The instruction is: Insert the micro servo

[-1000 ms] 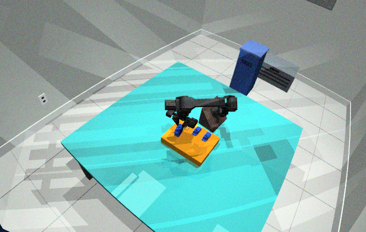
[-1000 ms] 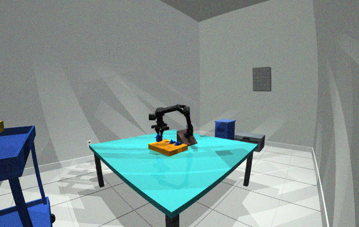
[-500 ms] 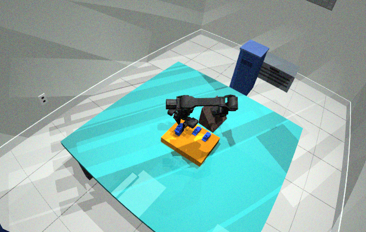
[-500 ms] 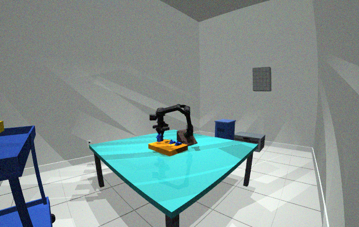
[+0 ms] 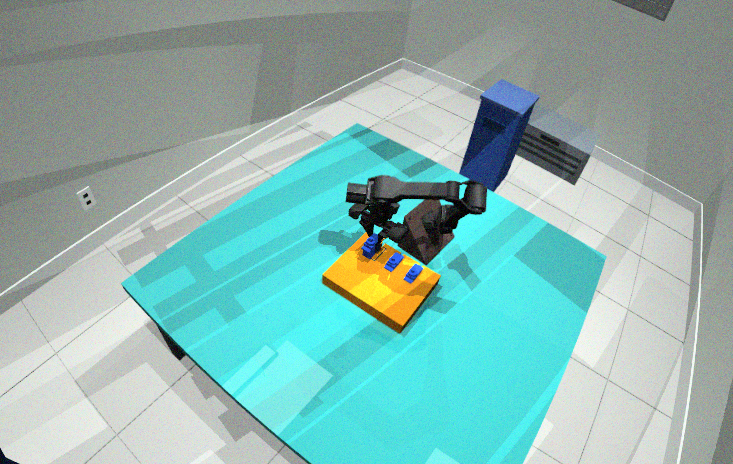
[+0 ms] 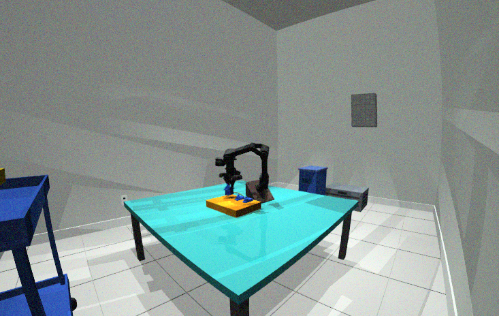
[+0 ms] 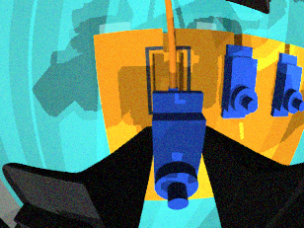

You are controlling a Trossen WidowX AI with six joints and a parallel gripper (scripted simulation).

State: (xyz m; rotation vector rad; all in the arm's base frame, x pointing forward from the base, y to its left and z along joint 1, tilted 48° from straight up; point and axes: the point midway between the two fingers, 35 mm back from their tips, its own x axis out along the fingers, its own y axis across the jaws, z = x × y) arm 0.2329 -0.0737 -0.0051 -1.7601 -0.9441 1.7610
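Now: the orange deck 8 cm ahead of my gripper tip, 9 cm to the left of it and 10 cm below it.
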